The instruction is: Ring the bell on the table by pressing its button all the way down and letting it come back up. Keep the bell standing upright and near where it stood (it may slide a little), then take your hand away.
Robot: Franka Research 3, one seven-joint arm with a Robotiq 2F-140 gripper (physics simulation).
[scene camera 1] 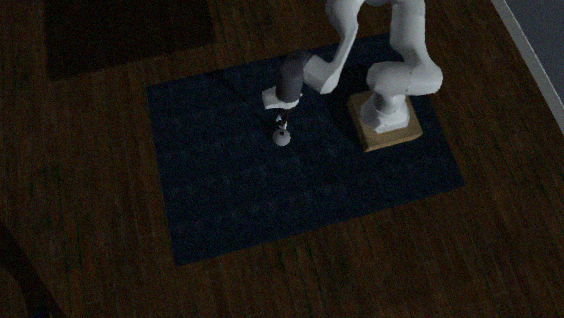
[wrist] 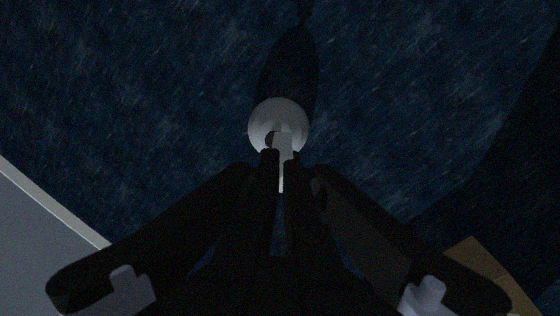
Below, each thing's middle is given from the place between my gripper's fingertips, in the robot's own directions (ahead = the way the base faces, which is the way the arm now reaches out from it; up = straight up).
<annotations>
Right now my hand is 70 mm above the bell (wrist: 280, 114) and 10 mm to the right of it.
</annotations>
